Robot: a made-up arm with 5 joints. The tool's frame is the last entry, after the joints.
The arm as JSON. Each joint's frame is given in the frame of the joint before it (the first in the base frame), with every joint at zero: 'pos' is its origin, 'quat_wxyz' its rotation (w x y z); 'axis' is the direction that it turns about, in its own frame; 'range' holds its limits. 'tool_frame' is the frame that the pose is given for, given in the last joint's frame.
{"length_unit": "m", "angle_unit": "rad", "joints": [
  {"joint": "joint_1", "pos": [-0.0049, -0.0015, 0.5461], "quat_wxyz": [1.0, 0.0, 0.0, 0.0], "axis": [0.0, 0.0, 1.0], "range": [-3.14, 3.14]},
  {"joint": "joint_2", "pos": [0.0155, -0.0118, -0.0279], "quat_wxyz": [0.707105, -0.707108, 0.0, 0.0], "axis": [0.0, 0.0, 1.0], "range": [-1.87, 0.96]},
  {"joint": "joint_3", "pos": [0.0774, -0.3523, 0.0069], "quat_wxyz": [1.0, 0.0, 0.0, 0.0], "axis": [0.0, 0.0, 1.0], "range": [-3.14, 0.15]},
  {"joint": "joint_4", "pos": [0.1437, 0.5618, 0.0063], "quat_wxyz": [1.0, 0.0, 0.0, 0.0], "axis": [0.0, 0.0, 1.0], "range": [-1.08, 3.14]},
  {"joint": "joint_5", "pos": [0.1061, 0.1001, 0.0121], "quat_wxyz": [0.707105, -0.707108, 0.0, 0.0], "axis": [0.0, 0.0, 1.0], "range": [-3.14, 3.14]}
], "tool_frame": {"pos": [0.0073, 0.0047, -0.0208], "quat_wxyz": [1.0, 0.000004, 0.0, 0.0]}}
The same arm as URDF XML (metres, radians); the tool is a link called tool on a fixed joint. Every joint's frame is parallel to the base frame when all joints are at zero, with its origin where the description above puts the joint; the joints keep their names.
<robot name="arm">
  <link name="base"/>
  <link name="link1"/>
  <link name="link2"/>
  <link name="link3"/>
  <link name="link4"/>
  <link name="link5"/>
  <link name="tool"/>
  <joint name="joint_1" type="revolute">
    <parent link="base"/>
    <child link="link1"/>
    <origin xyz="-0.0049 -0.0015 0.5461" rpy="0 0 0"/>
    <axis xyz="0 0 1"/>
    <limit lower="-3.14" upper="3.14"/>
  </joint>
  <joint name="joint_2" type="revolute">
    <parent link="link1"/>
    <child link="link2"/>
    <origin xyz="0.0155 -0.0118 -0.0279" rpy="0 0 0"/>
    <axis xyz="0 1 0"/>
    <limit lower="-1.87" upper="0.96"/>
  </joint>
  <joint name="joint_3" type="revolute">
    <parent link="link2"/>
    <child link="link3"/>
    <origin xyz="0.0774 0.0069 0.3523" rpy="0 0 0"/>
    <axis xyz="0 1 0"/>
    <limit lower="-3.14" upper="0.15"/>
  </joint>
  <joint name="joint_4" type="revolute">
    <parent link="link3"/>
    <child link="link4"/>
    <origin xyz="0.1437 0.0063 -0.5618" rpy="0 0 0"/>
    <axis xyz="0 1 0"/>
    <limit lower="-1.08" upper="3.14"/>
  </joint>
  <joint name="joint_5" type="revolute">
    <parent link="link4"/>
    <child link="link5"/>
    <origin xyz="0.1061 0.0121 -0.1001" rpy="0 0 0"/>
    <axis xyz="0 0 -1"/>
    <limit lower="-3.14" upper="3.14"/>
  </joint>
  <joint name="tool_joint" type="fixed">
    <parent link="link5"/>
    <child link="tool"/>
    <origin xyz="0.0073 -0.0047 0.0208" rpy="3.1416 0 0"/>
  </joint>
</robot>

